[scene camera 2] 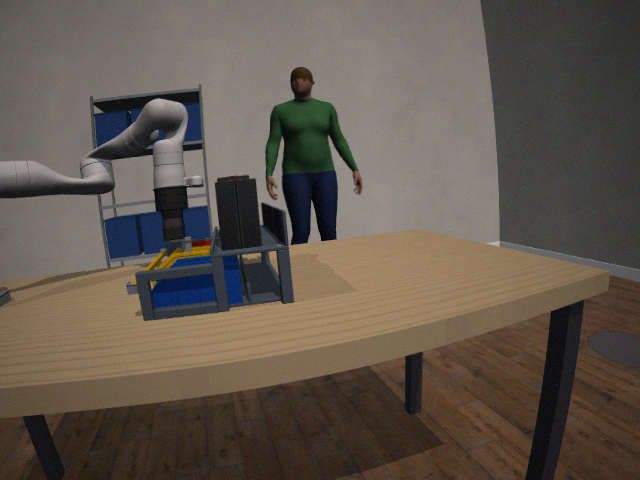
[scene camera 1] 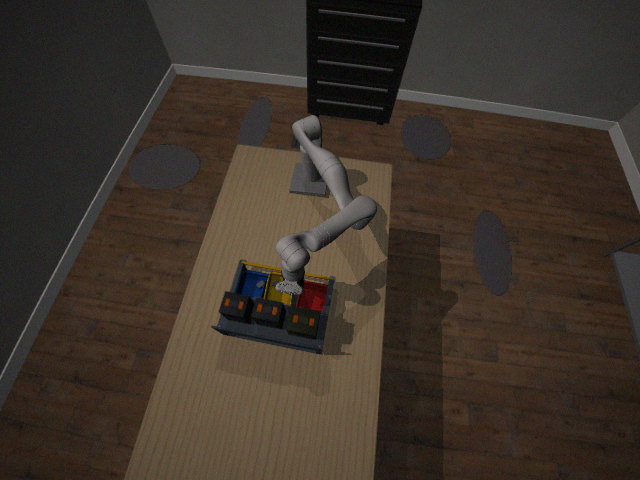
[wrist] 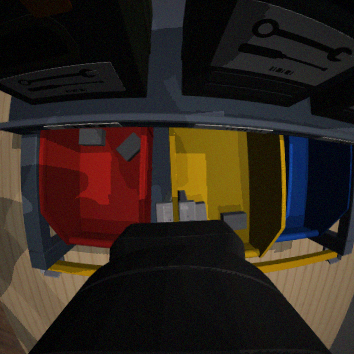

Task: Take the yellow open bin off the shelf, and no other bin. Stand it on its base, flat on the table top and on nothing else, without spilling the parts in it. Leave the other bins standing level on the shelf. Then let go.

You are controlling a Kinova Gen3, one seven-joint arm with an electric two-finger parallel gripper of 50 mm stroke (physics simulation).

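Places are measured from the arm's base along level axes (x left, y back, z up), in centimetres.
Pixels of known places: gripper, fingertip midpoint: (wrist: 175,200); arm's base, origin of the base link: (scene camera 1: 312,174).
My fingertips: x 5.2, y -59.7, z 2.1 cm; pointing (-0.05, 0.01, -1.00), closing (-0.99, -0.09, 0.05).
Ahead of a thing's pixels: the offset from my fingertips to its top centre. "spot": to the spot under its first point. Level surfaces: height alone.
The yellow bin {spot: dx -4.6, dy -1.7, dz -2.9 cm} (scene camera 1: 280,296) (wrist: 220,175) sits in the middle bay of the grey shelf (scene camera 2: 221,289) (wrist: 161,170), looking level with its neighbours. My gripper (scene camera 2: 179,244) (wrist: 175,200) points down and is shut on the bin's side wall next to the red bin, one finger on each side of the wall. A grey part {dx -7.5, dy +2.8, dz -1.0 cm} (wrist: 234,220) lies in the yellow bin; another seems to lie beside the inner finger. The red bin {spot: dx +8.2, dy +1.3, dz -3.5 cm} (scene camera 1: 313,296) (wrist: 95,180), holding two grey parts, and the blue bin {spot: dx -17.0, dy +0.4, dz -3.5 cm} (scene camera 1: 252,285) (scene camera 2: 186,290) (wrist: 325,192) stand on either side. In scene camera 1 the fingertips are hidden.
Three dark cases {dx -15.3, dy -12.6, dz +18.0 cm} (scene camera 1: 236,305) {dx -4.1, dy -12.1, dz +19.0 cm} (scene camera 1: 267,312) {dx +7.8, dy -12.3, dz +15.5 cm} (scene camera 1: 302,321) stand on the shelf's upper deck, close behind the bins. A yellow rail {spot: dx -15.6, dy +7.0, dz +2.0 cm} (scene camera 1: 258,267) (wrist: 300,262) runs across the shelf's front. The shelf stands on the wooden table {dz -4.4 cm} (scene camera 1: 258,413) (scene camera 2: 413,268).
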